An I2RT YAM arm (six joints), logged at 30 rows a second.
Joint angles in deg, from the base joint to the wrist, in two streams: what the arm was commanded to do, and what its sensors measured. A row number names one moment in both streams.
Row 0, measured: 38.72, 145.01, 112.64, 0.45, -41.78, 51.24
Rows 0 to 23, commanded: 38.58, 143.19, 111.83, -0.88, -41.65, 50.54; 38.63, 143.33, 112.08, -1.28, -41.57, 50.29; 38.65, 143.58, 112.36, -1.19, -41.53, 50.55; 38.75, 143.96, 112.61, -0.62, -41.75, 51.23; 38.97, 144.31, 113.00, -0.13, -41.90, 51.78; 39.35, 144.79, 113.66, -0.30, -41.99, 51.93; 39.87, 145.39, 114.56, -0.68, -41.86, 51.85; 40.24, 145.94, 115.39, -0.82, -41.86, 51.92; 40.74, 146.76, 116.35, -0.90, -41.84, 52.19; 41.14, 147.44, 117.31, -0.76, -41.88, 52.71; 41.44, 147.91, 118.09, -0.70, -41.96, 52.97; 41.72, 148.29, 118.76, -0.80, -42.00, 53.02; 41.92, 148.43, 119.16, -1.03, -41.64, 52.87; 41.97, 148.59, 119.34, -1.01, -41.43, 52.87; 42.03, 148.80, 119.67, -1.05, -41.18, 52.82; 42.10, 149.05, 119.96, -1.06, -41.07, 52.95; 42.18, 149.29, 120.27, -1.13, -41.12, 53.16; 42.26, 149.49, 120.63, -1.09, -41.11, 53.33; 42.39, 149.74, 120.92, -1.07, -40.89, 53.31; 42.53, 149.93, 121.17, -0.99, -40.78, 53.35; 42.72, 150.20, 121.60, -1.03, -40.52, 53.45; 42.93, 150.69, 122.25, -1.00, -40.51, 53.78; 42.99, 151.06, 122.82, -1.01, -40.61, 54.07; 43.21, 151.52, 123.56, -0.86, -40.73, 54.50
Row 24, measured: 42.52, 149.75, 121.05, -0.01, -41.12, 53.23
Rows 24 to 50, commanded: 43.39, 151.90, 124.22, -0.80, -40.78, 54.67; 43.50, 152.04, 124.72, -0.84, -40.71, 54.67; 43.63, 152.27, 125.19, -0.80, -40.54, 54.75; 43.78, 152.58, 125.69, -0.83, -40.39, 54.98; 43.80, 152.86, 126.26, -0.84, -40.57, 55.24; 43.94, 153.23, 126.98, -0.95, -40.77, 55.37; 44.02, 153.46, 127.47, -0.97, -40.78, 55.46; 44.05, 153.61, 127.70, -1.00, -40.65, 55.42; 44.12, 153.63, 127.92, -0.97, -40.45, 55.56; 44.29, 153.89, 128.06, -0.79, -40.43, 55.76; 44.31, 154.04, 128.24, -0.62, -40.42, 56.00; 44.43, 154.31, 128.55, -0.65, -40.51, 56.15; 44.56, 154.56, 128.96, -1.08, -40.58, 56.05; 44.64, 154.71, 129.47, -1.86, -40.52, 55.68; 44.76, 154.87, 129.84, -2.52, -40.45, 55.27; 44.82, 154.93, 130.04, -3.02, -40.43, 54.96; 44.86, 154.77, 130.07, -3.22, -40.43, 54.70; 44.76, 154.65, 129.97, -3.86, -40.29, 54.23; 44.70, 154.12, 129.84, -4.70, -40.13, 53.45; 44.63, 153.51, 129.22, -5.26, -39.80, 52.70; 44.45, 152.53, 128.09, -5.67, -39.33, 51.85; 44.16, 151.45, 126.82, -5.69, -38.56, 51.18; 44.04, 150.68, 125.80, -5.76, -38.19, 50.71; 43.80, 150.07, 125.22, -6.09, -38.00, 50.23; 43.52, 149.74, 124.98, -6.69, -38.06, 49.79; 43.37, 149.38, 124.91, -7.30, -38.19, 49.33; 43.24, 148.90, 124.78, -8.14, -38.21, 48.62
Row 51, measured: 43.77, 152.75, 125.82, -4.89, -38.89, 51.35
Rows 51 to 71, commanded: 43.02, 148.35, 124.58, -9.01, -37.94, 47.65; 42.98, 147.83, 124.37, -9.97, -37.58, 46.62; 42.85, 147.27, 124.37, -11.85, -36.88, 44.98; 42.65, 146.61, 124.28, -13.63, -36.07, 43.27; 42.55, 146.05, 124.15, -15.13, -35.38, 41.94; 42.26, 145.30, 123.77, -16.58, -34.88, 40.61; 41.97, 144.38, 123.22, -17.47, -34.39, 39.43; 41.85, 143.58, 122.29, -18.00, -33.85, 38.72; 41.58, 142.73, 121.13, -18.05, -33.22, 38.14; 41.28, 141.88, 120.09, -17.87, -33.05, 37.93; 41.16, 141.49, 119.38, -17.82, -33.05, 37.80; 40.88, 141.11, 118.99, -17.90, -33.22, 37.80; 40.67, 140.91, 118.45, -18.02, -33.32, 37.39; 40.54, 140.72, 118.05, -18.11, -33.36, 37.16; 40.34, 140.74, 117.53, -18.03, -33.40, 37.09; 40.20, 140.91, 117.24, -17.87, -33.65, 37.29; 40.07, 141.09, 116.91, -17.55, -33.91, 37.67; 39.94, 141.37, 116.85, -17.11, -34.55, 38.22; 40.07, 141.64, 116.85, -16.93, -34.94, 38.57; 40.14, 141.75, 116.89, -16.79, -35.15, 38.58; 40.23, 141.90, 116.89, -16.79, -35.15, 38.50
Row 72, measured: 40.36, 142.37, 117.34, -16.12, -34.22, 39.13
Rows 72 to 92, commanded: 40.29, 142.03, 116.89, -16.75, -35.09, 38.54; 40.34, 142.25, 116.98, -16.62, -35.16, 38.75; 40.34, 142.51, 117.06, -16.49, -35.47, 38.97; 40.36, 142.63, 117.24, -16.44, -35.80, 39.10; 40.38, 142.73, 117.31, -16.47, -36.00, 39.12; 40.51, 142.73, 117.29, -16.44, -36.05, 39.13; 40.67, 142.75, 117.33, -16.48, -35.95, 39.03; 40.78, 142.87, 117.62, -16.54, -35.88, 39.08; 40.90, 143.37, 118.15, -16.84, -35.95, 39.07; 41.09, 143.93, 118.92, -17.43, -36.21, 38.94; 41.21, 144.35, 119.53, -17.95, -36.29, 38.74; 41.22, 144.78, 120.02, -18.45, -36.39, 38.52; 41.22, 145.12, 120.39, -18.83, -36.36, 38.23; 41.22, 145.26, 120.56, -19.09, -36.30, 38.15; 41.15, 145.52, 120.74, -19.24, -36.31, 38.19; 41.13, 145.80, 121.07, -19.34, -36.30, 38.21; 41.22, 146.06, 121.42, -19.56, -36.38, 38.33; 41.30, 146.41, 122.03, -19.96, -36.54, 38.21; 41.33, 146.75, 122.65, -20.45, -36.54, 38.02; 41.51, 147.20, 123.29, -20.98, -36.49, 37.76; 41.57, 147.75, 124.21, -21.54, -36.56, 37.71
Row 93, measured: 40.77, 145.56, 121.43, -18.39, -35.57, 39.11
